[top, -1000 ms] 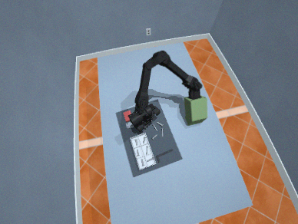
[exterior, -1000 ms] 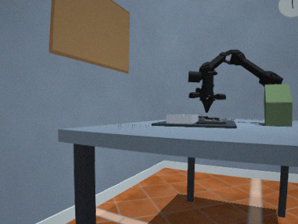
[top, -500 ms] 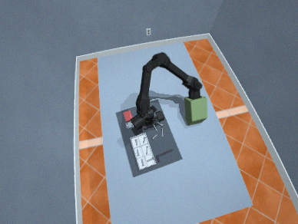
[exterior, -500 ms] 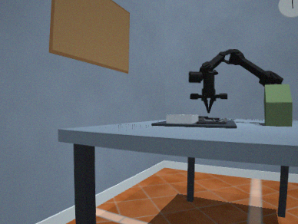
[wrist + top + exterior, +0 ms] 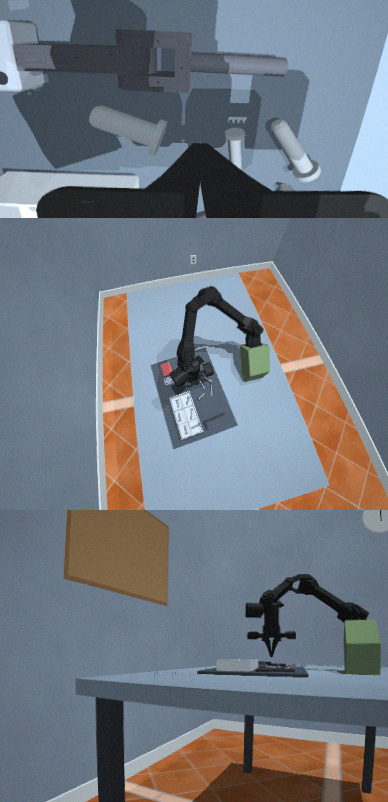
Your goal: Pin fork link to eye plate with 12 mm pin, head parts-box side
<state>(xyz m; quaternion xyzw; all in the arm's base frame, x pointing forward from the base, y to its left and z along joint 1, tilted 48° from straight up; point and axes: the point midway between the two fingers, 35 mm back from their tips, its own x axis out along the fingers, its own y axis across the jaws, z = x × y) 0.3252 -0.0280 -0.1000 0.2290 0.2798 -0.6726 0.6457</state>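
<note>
Now: the thin headed pin 7 cm below my hand, 3 cm to the left of it and 3 cm behind it. Also, from my hand: thick headed pin 7 cm below, 5 cm ahead; dark mat 8 cm below, 6 cm to the left, 4 cm ahead; eye plate 7 cm below, 6 cm ahead, 4 cm to the right.
</note>
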